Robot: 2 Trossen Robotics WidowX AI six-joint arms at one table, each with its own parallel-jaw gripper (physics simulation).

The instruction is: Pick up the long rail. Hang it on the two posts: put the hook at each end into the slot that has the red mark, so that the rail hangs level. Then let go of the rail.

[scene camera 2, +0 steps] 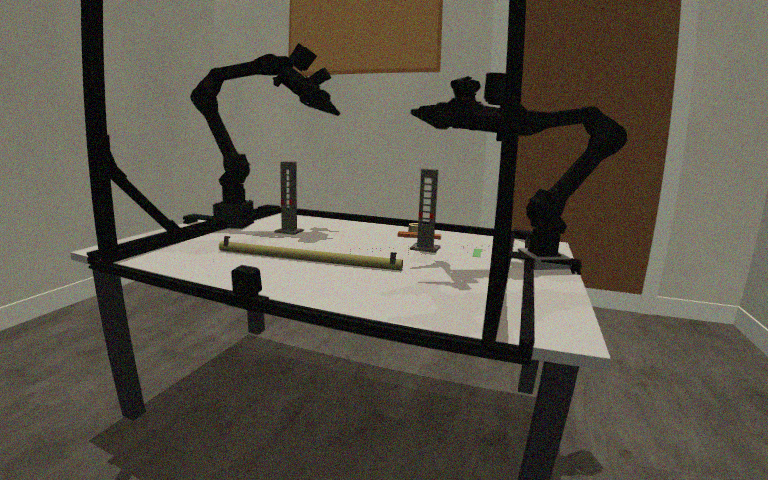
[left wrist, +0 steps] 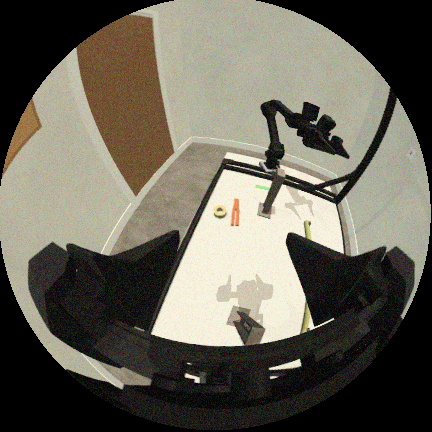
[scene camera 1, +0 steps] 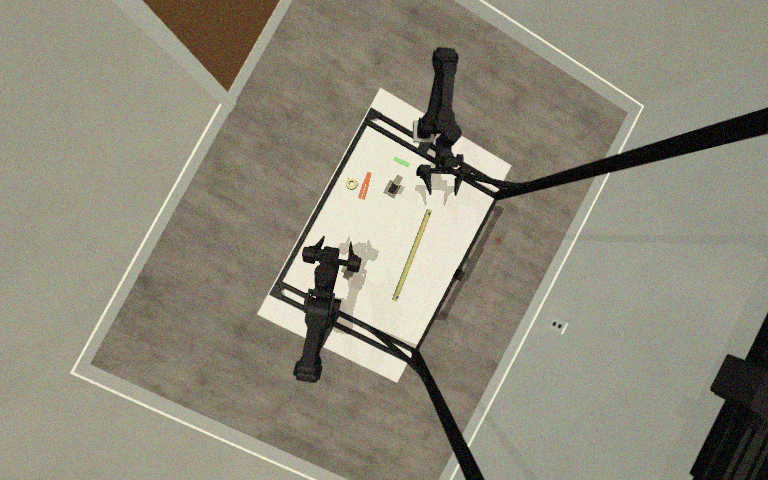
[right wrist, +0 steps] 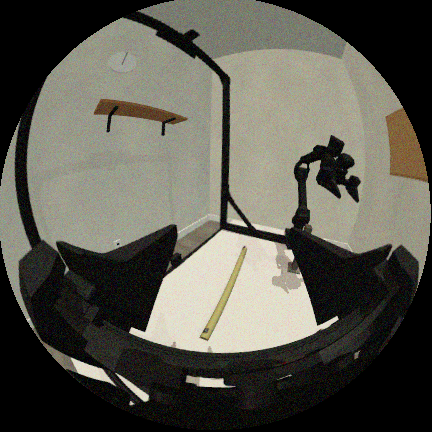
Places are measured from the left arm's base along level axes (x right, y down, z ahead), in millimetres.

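Pixels of known places: left gripper, fingertip midpoint: [scene camera 2: 336,113] [left wrist: 234,237] [scene camera 1: 337,239] [right wrist: 349,199]; right gripper, fingertip midpoint: [scene camera 2: 414,110] [left wrist: 342,155] [scene camera 1: 443,195] [right wrist: 235,231]; left arm's base, link origin: [scene camera 2: 233,202] [left wrist: 216,377]; right arm's base, link origin: [scene camera 2: 544,253] [left wrist: 269,165] [scene camera 1: 424,131].
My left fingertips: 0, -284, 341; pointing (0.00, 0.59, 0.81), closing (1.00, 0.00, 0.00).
Observation:
For each thing: its top centre in the pictures, then the offset to it from my left fingertips, as dx, dy, dz.
- long olive-yellow rail, top centre: [scene camera 2: 304,243] [right wrist: 232,276] [left wrist: 313,272] [scene camera 1: 412,255] +334, +318, -13
- left post, top centre: [left wrist: 254,336] [scene camera 2: 288,161] +57, +146, -134
- right post, top centre: [scene camera 2: 429,169] [left wrist: 280,171] [scene camera 1: 398,180] +177, +146, +278
- orange clamp-like piece, top centre: [scene camera 2: 419,233] [left wrist: 235,210] [scene camera 1: 365,185] +48, +347, +265
- yellow ring, top centre: [left wrist: 219,209] [scene camera 1: 351,183] -17, +334, +256
- green block, top centre: [scene camera 2: 477,252] [scene camera 1: 401,161] [left wrist: 262,187] +195, +358, +417
The long olive-yellow rail [scene camera 1: 412,254] [scene camera 2: 308,254] [right wrist: 227,295] lies on the table, with a dark upright hook near each end. Two dark grey posts stand behind it in scene camera 2, the left post [scene camera 2: 288,220] [left wrist: 248,327] and the right post [scene camera 2: 427,234] [left wrist: 274,190], each with a column of slots and red marks low on it. My left gripper [scene camera 1: 336,242] [scene camera 2: 338,113] [left wrist: 234,237] is open and empty, high above the table near the left post. My right gripper [scene camera 1: 443,194] [scene camera 2: 413,112] [right wrist: 235,231] is open and empty, high beyond the rail's nearer end.
An orange clamp-like piece [scene camera 1: 365,185] [left wrist: 236,212] lies beside a yellow ring [scene camera 1: 347,183] [left wrist: 220,215]. A green block [scene camera 1: 401,161] [scene camera 2: 477,253] [left wrist: 262,187] lies near the right post. A black frame with tall uprights surrounds the table area.

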